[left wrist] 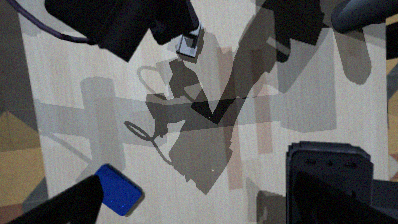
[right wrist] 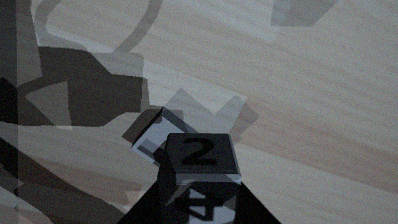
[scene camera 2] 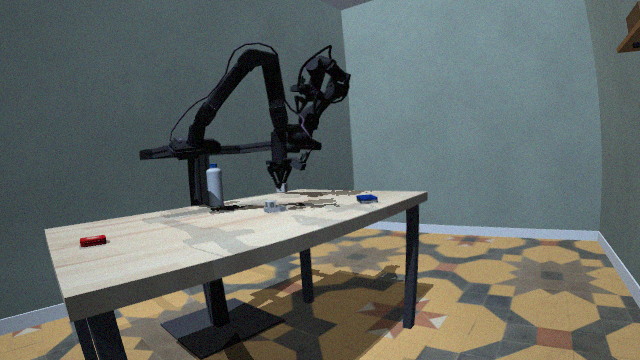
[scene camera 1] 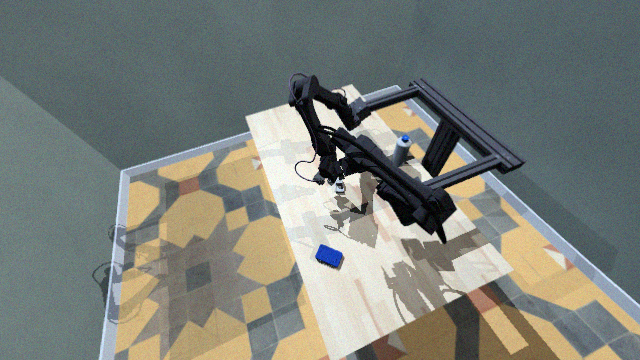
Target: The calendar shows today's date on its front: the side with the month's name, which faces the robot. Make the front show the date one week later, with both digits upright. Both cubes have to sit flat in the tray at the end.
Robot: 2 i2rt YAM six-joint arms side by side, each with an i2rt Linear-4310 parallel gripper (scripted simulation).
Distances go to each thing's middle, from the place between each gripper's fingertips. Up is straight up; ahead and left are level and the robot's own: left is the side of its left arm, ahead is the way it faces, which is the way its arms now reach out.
Now: right hand [scene camera 2: 280,187] 9 cm above the calendar tray [right wrist: 150,143] and 4 cm past it. From my right hand the other things lie so: blue block [left wrist: 120,192] (34 cm to the left, 14 cm ahead, 9 cm below).
Now: left hand 380 mm above the calendar tray, 180 mm to the left of it and 20 mm past it. From my left hand the other things lie so: blue block: 370 mm below, 160 mm to the left, 160 mm ahead.
